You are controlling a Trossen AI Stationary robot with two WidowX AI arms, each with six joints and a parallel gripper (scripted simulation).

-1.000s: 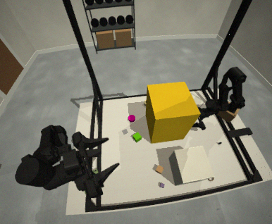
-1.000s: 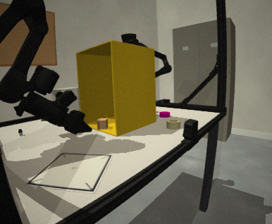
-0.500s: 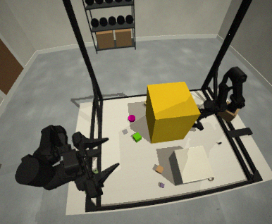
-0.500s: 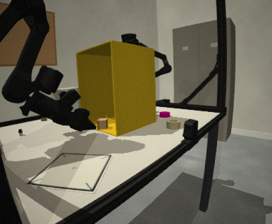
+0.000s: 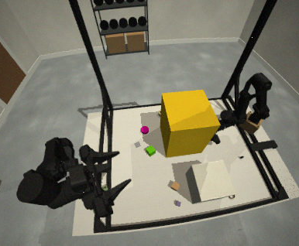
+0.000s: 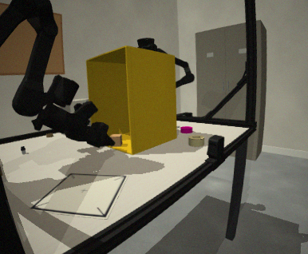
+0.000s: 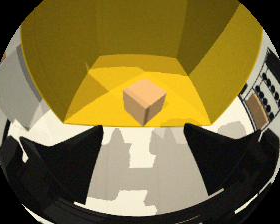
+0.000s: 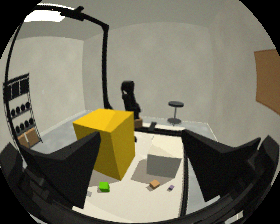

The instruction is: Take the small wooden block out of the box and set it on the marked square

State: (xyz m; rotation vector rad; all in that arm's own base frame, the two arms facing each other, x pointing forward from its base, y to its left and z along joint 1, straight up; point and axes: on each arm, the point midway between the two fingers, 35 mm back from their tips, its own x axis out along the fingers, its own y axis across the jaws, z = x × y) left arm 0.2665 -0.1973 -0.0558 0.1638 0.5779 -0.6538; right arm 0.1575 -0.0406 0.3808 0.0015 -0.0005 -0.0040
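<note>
Right now the marked square is 13 cm behind my left hand, 19 cm to the left of it and 4 cm below it. Round my left hand: purple cube: 27 cm ahead, 34 cm to the right, 3 cm below; then green cube: 4 cm behind, 34 cm to the right, 2 cm below; then magenta disc: 19 cm behind, 32 cm to the right, 3 cm below.
</note>
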